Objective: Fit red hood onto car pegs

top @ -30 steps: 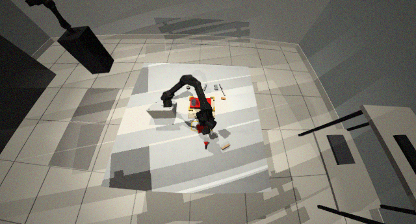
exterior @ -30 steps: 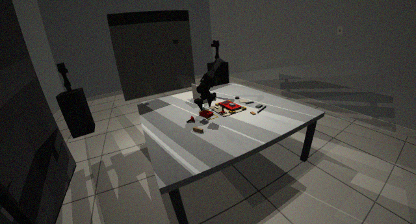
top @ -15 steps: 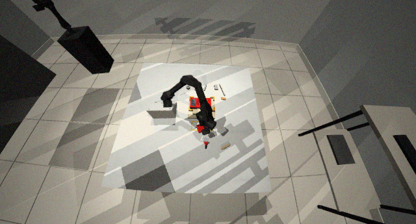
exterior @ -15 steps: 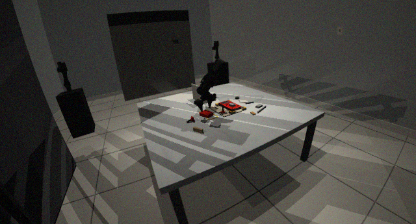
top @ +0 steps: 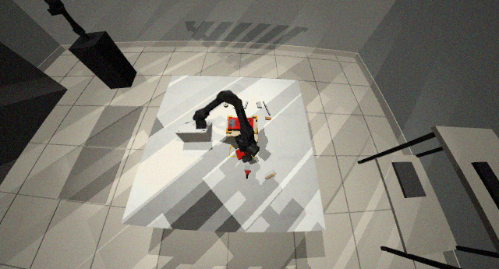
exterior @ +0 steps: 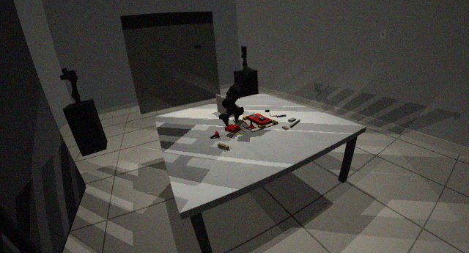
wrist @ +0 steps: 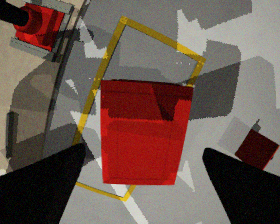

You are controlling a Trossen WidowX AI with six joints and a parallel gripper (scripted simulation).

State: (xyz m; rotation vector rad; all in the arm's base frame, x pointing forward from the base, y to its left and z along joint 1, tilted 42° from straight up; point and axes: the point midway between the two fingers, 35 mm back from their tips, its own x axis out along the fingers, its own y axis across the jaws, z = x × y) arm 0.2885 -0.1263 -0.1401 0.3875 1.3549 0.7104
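The red hood lies 3 cm below my gripper tip. The rest, counted from my gripper tip: wooden block 17 cm ahead, 18 cm to the right, 3 cm below; then tan jig 2 cm ahead, 22 cm to the left, 3 cm below.
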